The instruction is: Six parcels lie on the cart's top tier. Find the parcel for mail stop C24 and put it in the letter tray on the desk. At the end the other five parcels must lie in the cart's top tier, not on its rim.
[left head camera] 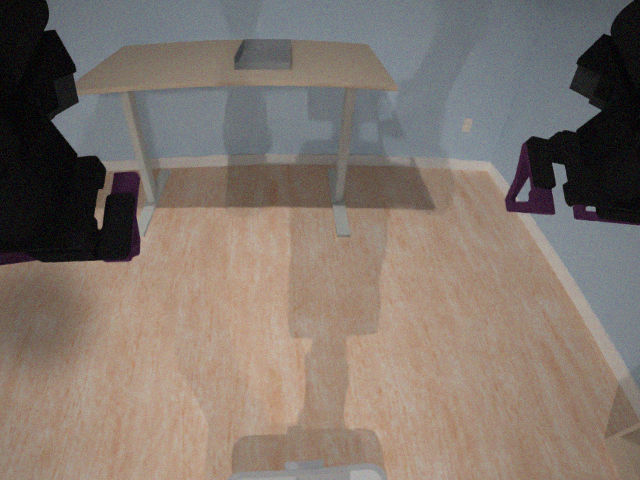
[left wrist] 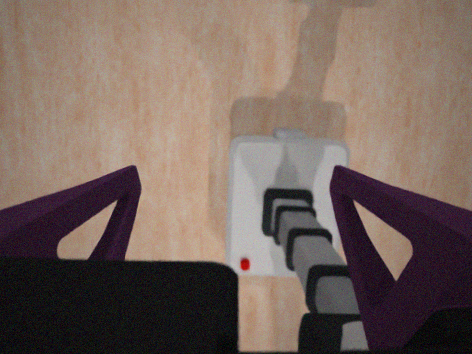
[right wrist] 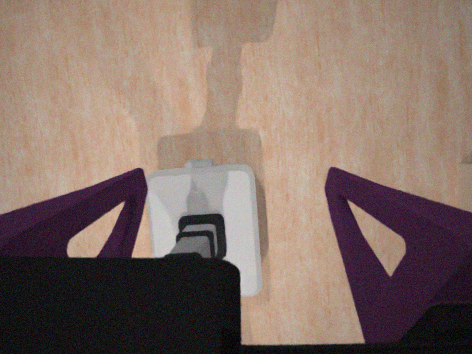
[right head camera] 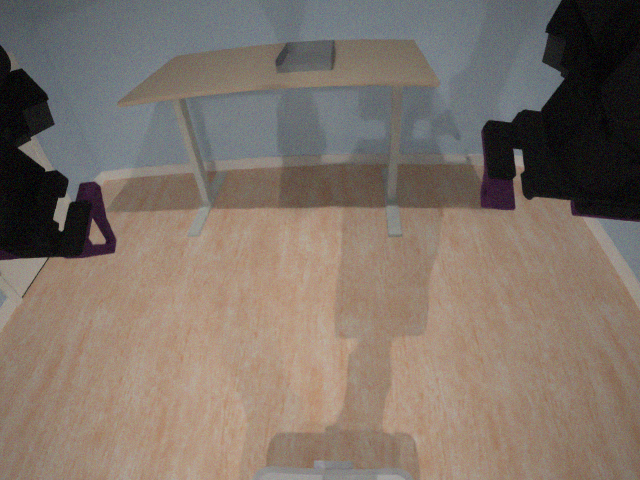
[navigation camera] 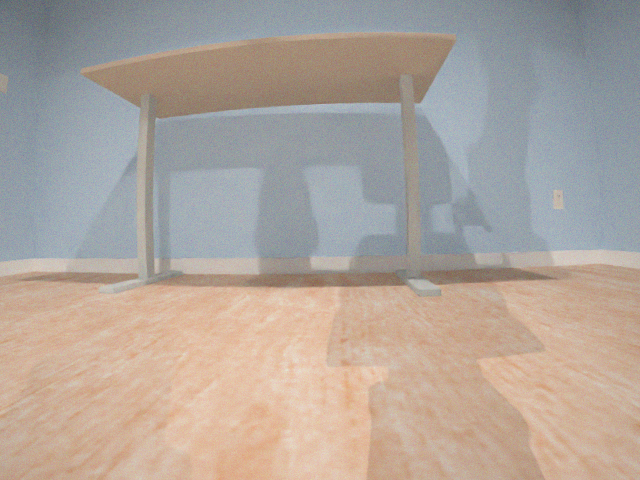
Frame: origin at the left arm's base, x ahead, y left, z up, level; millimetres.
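Where they show: left gripper, fingertip midpoint: (left head camera: pixel 89 250) (left wrist: pixel 235 176) (right head camera: pixel 77 248); right gripper, fingertip midpoint: (left head camera: pixel 542 209) (right wrist: pixel 236 178) (right head camera: pixel 528 204).
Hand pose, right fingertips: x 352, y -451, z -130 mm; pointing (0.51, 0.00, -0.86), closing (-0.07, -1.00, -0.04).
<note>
Each offset is from my right fingertips to the top centre of the thing. "pt": to the spot under its first point.
A grey letter tray {dx +1581, dy +341, dz -264 mm} (left head camera: pixel 264 54) (right head camera: pixel 307 55) sits on the light wooden desk (left head camera: pixel 180 67) (right head camera: pixel 222 74) (navigation camera: pixel 284 72), which stands ahead against the blue wall. The tray's inside looks empty. My left gripper (left head camera: pixel 69 255) (right head camera: pixel 51 255) (left wrist: pixel 235 176) is open, with floor and my own base showing between its fingers. My right gripper (left head camera: pixel 564 211) (right head camera: pixel 542 204) (right wrist: pixel 236 178) is open and holds nothing. Both grippers are apart from the desk and tray. The cart and the six parcels do not show in these views.
The desk's grey legs {pt dx +1588, dy -97, dz -868 mm} (left head camera: pixel 341 149) (right head camera: pixel 395 149) (navigation camera: pixel 410 180) end in feet that reach forward on the floor. A wall (left head camera: pixel 594 232) with a pale baseboard runs along the right. A pale panel (right head camera: pixel 23 273) shows at the left edge. My white base (left wrist: pixel 255 200) (right wrist: pixel 240 200) is below the arms.
</note>
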